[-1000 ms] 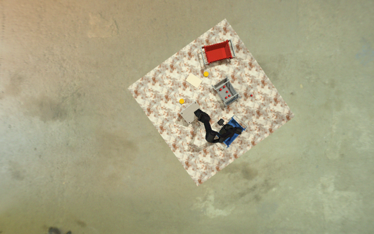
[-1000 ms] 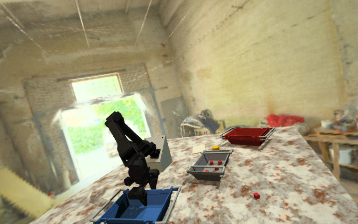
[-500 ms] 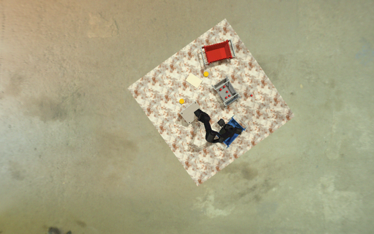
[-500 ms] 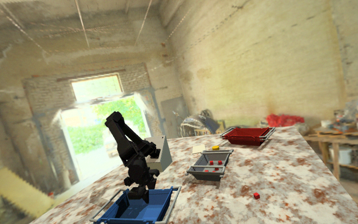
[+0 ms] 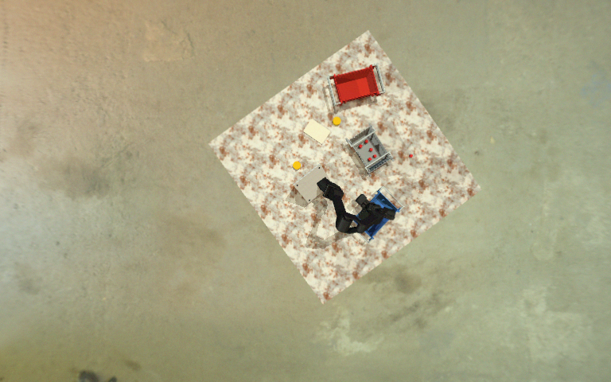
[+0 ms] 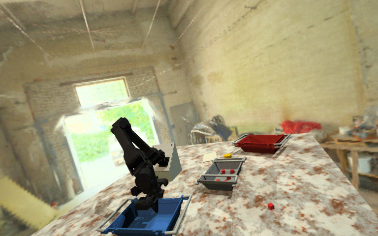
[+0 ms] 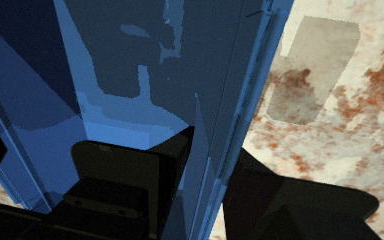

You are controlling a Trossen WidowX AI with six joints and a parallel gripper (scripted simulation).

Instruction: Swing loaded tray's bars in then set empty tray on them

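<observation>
Now: the blue tray 7 cm to the right of my gripper tip, 3 cm above it and 1 cm ahead of it. The rest, counted from my gripper tip: red block 44 cm ahead, 9 cm to the left; cream card 58 cm to the left, 3 cm ahead, 1 cm below.
</observation>
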